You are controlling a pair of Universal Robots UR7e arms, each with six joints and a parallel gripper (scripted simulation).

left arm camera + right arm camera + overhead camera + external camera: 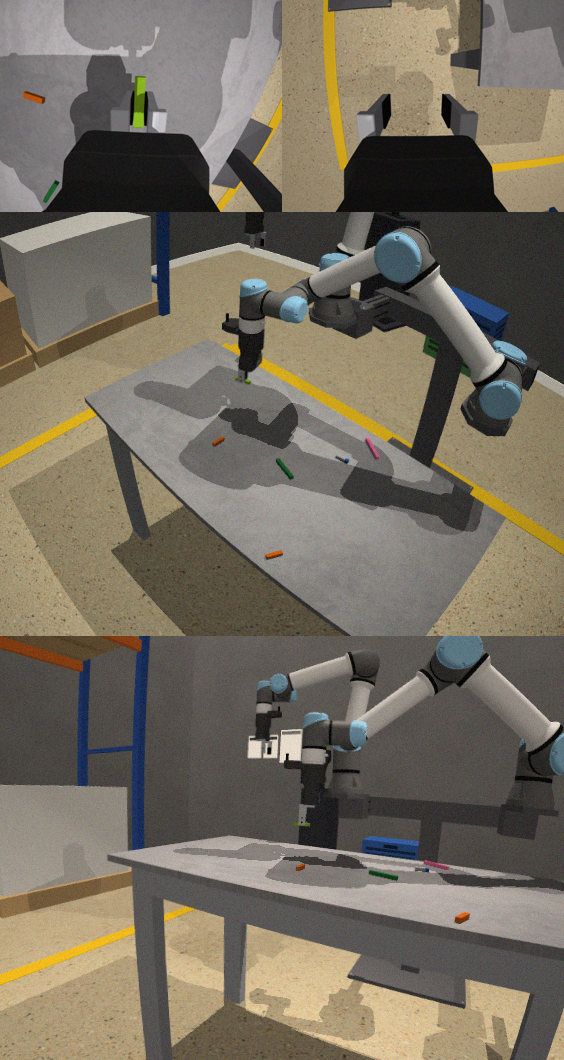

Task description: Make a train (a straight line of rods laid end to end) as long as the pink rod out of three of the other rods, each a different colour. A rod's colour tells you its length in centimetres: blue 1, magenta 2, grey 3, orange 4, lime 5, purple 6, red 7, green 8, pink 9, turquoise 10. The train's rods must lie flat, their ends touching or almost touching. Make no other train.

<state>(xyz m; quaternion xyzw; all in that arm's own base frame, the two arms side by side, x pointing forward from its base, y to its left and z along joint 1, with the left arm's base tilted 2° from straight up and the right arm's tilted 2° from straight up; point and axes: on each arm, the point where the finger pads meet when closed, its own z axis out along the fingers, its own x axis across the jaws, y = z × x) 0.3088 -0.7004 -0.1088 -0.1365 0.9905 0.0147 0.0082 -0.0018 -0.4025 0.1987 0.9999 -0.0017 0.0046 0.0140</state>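
Observation:
The grey rod is 100 mm behind my left hand, 360 mm to the left of it and 110 mm below it. Also, from my left hand: lime rod: 20 mm below; then blue rod: 100 mm behind, 380 mm to the left, 110 mm below; then green rod: 60 mm ahead, 300 mm to the left, 110 mm below.

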